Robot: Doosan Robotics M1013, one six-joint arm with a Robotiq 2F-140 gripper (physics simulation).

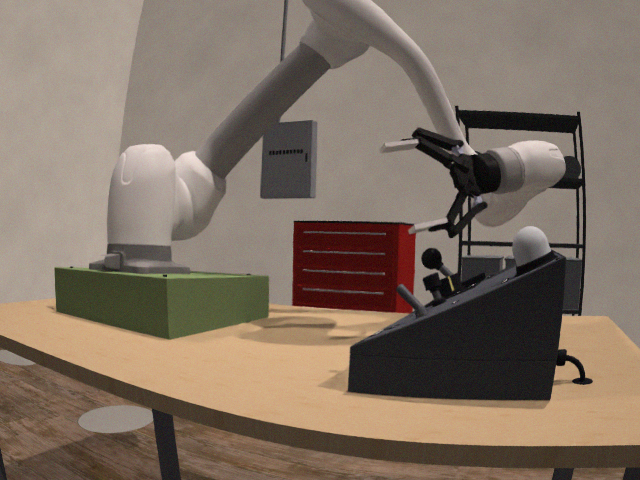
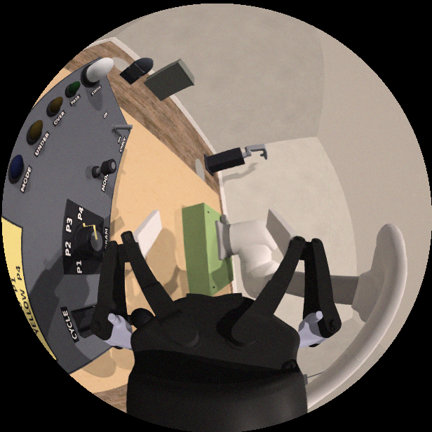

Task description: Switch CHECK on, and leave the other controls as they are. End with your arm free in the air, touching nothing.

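Pixels of known places: gripper, fingertip midpoint: (image 1: 397, 187); arm's base at its link origin: (image 1: 138, 271).
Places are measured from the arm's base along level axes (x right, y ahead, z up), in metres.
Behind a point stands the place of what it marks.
Observation:
The CHECK switch, a grey toggle lever (image 1: 412, 299) {x 0.220, y 0.617, z 0.012 m} (image 2: 122, 128), stands near the low front edge of the dark sloped control panel (image 1: 454, 346) {x 0.289, y 0.683, z -0.033 m} (image 2: 45, 195). It leans towards that low edge, on the side of the CHECK label. The small position labels beside it are too blurred to read surely. My gripper (image 1: 398, 188) {x -0.008, y 0.543, z 0.166 m} (image 2: 213, 218) is wide open and empty, in the air above the panel, with its fingers pointing towards the arm's base. It is apart from the lever. The rotary knob (image 2: 95, 242) has its yellow mark near P4.
A black MODE knob (image 2: 107, 166) and a black ball-topped lever (image 1: 431, 258) {x -0.127, y 0.585, z 0.048 m} (image 2: 141, 317) stick up from the panel. A white dome (image 1: 531, 245) {x 0.258, y 0.771, z 0.082 m} (image 2: 101, 69) stands at its high edge. The green base block (image 1: 217, 302) {x -0.011, y 0.204, z -0.046 m} (image 2: 197, 250) stands across the wooden table (image 1: 289, 382) {x 0.269, y 0.477, z -0.099 m}.

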